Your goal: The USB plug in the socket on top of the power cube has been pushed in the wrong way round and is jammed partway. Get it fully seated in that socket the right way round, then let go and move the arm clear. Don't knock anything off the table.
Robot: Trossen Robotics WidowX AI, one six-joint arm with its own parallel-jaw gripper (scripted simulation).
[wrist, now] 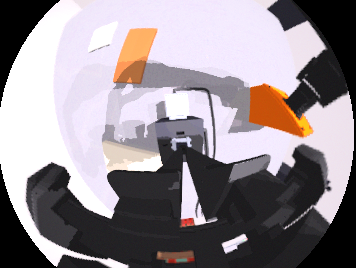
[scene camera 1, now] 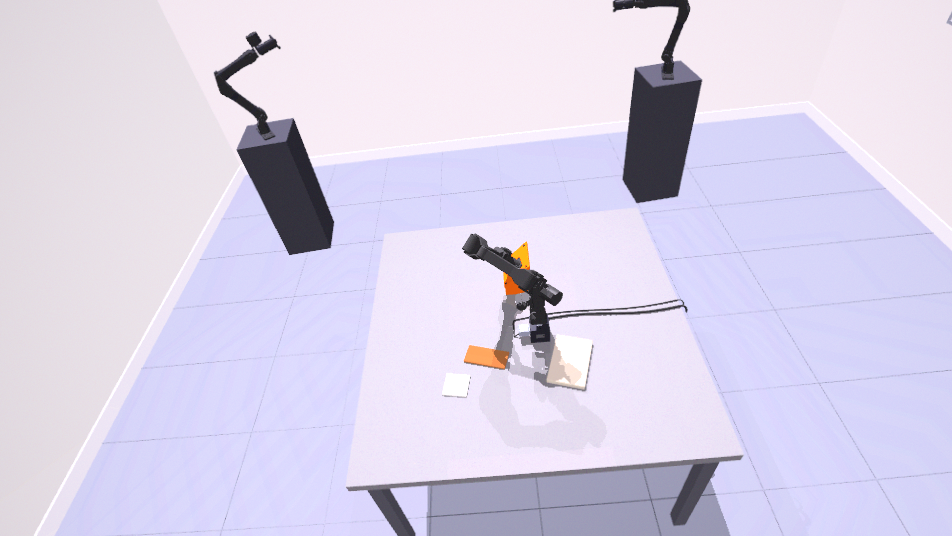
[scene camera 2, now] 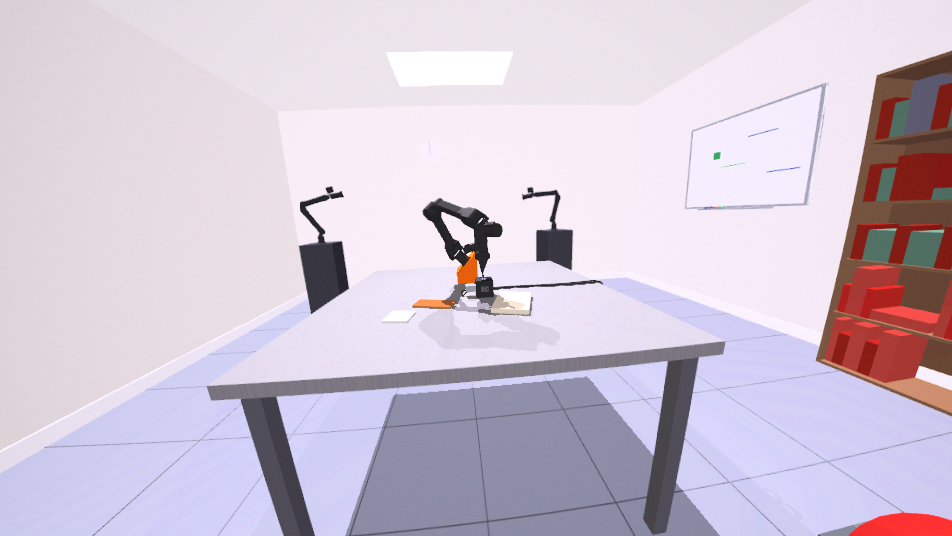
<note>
My gripper carries a USB plug. I also see a notepad, an orange card and a dark power cube.
</note>
